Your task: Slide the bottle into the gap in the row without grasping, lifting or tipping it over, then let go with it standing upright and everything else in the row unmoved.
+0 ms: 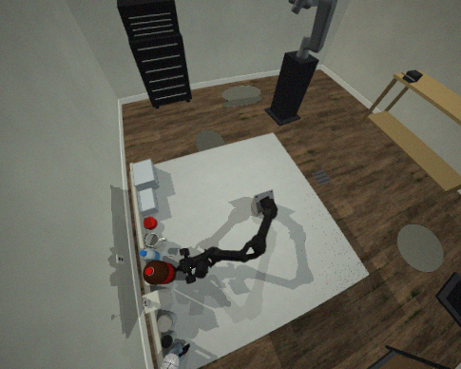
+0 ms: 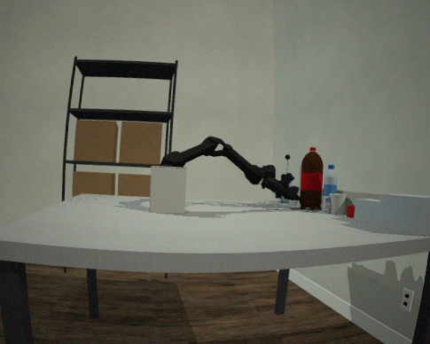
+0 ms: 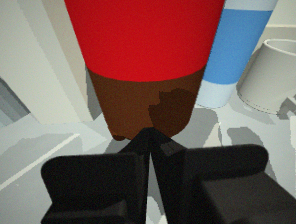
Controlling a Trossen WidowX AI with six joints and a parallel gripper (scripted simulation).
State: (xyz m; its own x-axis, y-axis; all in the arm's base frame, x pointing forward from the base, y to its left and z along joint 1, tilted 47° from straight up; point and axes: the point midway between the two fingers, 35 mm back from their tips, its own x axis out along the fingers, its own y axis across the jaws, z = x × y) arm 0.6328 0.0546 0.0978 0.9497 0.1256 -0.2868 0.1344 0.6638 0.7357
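The brown cola bottle is 9 cm ahead of my hand, 9 cm above it and 2 cm to the right of it. The rest, counted from my hand: french press (36 cm to the left, 15 cm ahead, 8 cm above); water bottle (13 cm to the right, 12 cm ahead, 4 cm above).
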